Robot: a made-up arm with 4 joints. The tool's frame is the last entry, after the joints.
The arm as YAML. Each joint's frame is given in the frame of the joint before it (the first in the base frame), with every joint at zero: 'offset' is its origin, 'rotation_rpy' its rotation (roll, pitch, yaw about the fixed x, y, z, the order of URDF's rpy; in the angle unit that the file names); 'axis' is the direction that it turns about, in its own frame. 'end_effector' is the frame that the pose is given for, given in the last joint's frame.
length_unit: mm
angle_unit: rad
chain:
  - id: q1
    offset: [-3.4, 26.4, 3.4]
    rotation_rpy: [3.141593, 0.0, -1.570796]
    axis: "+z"
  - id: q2
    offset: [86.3, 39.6, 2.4]
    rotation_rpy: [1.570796, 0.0, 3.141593]
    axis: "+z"
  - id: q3
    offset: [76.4, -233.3, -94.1]
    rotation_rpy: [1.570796, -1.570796, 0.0]
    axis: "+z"
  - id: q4
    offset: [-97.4, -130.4, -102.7]
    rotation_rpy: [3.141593, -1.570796, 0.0]
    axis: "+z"
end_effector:
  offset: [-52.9, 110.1, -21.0]
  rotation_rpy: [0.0, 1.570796, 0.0]
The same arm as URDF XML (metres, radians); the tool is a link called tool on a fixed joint. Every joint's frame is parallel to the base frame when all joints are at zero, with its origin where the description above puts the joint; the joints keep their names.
<robot name="arm">
  <joint name="tool_fixed" type="fixed">
    <parent link="link4"/>
    <child link="tool"/>
    <origin xyz="0.021 0.1101 -0.0529" rpy="0 0 0"/>
  </joint>
  <joint name="q4" type="continuous">
    <parent link="link3"/>
    <child link="link4"/>
    <origin xyz="0.0974 0.1304 -0.1027" rpy="0 0 0"/>
    <axis xyz="-1 0 0"/>
  </joint>
  <joint name="q3" type="continuous">
    <parent link="link2"/>
    <child link="link3"/>
    <origin xyz="0.0941 0.0764 0.2333" rpy="0 0 0"/>
    <axis xyz="0 0 1"/>
  </joint>
  <joint name="q2" type="continuous">
    <parent link="link1"/>
    <child link="link2"/>
    <origin xyz="-0.0396 -0.0863 -0.0024" rpy="0 0 0"/>
    <axis xyz="-1 0 0"/>
  </joint>
  <joint name="q1" type="continuous">
    <parent link="base_link"/>
    <child link="link1"/>
    <origin xyz="-0.0034 0.0264 0.0034" rpy="0 0 0"/>
    <axis xyz="0 0 -1"/>
  </joint>
  <link name="base_link"/>
  <link name="link1"/>
  <link name="link2"/>
  <link name="link3"/>
  <link name="link4"/>
  <link name="tool"/>
</robot>

